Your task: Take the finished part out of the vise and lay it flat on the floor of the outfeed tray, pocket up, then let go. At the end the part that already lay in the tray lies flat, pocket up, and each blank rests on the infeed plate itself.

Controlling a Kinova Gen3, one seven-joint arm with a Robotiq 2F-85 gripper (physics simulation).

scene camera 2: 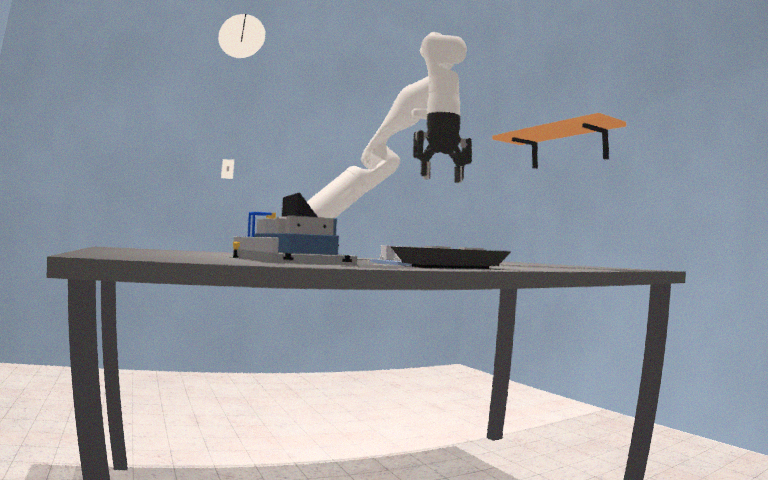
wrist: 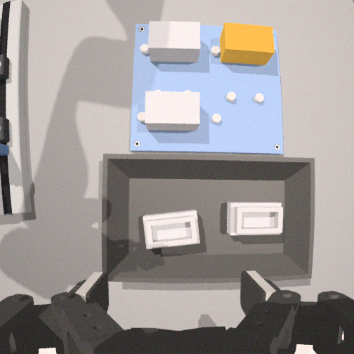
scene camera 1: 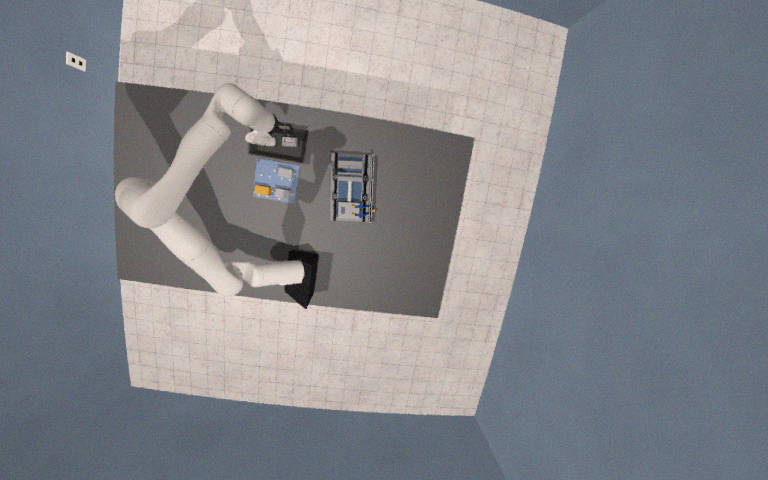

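Where they show: gripper, fingertip midpoint: (scene camera 2: pixel 442 180) (scene camera 1: pixel 278 131); arm's base, link origin: (scene camera 1: pixel 298 270).
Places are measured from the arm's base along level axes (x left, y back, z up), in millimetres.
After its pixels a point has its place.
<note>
My gripper (scene camera 2: pixel 442 176) @(x 76, y -555, z 70 mm) (wrist: pixel 174 289) is open and empty, high above the outfeed tray (scene camera 2: pixel 453 258) @(x 87, y -590, z -98 mm) (wrist: pixel 210 159). Two pale parts with pockets up lie apart inside the tray. One part (scene camera 1: pixel 289 141) @(x 75, y -545, z -86 mm) (wrist: pixel 171 231) is turned slightly and looks flat on the floor; the other part (wrist: pixel 257 220), near the short wall, also looks flat. The arm hides it in scene camera 1. A grey blank (scene camera 1: pixel 282 193) @(x 96, y -322, z -76 mm) (wrist: pixel 174 42), a second grey blank (scene camera 1: pixel 285 173) @(x 85, y -408, z -75 mm) (wrist: pixel 172 111) and an orange blank (scene camera 1: pixel 262 190) @(x 183, y -329, z -76 mm) (wrist: pixel 247 44) appear to rest on the blue infeed plate (scene camera 1: pixel 274 200) @(x 141, y -291, z -111 mm) (wrist: pixel 207 142).
The vise (scene camera 1: pixel 333 186) @(x -121, y -368, z -100 mm) (scene camera 2: pixel 308 244) @(x -207, y -497, z -80 mm) (wrist: pixel 17 100) stands beside the plate, with blue hoses (scene camera 2: pixel 250 223) @(x -268, y -261, z -37 mm) at one end; I cannot make out a part in it. Short pins (wrist: pixel 231 96) stand up from the plate. A black mount (scene camera 1: pixel 305 274) @(x -38, y -1, z 43 mm) (scene camera 2: pixel 297 206) @(x -68, y -48, z 25 mm) carries the arm.
</note>
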